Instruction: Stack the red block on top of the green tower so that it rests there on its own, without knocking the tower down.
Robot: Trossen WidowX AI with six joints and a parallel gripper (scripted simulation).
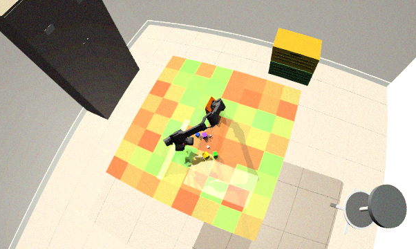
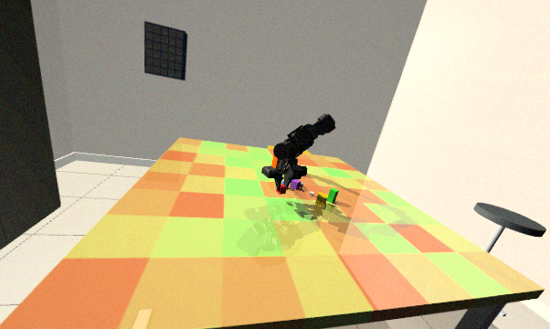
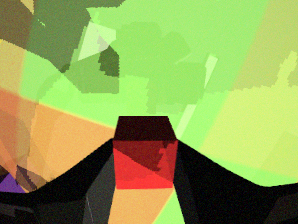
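The yellow block is 3 cm ahead of my gripper tip, 19 cm to the left of it and 2 cm below it. Round my gripper tip: purple block (13 cm behind, 13 cm to the left, 3 cm below); then red block (right at my gripper tip); then blue block (12 cm behind, 7 cm to the left, 3 cm below).
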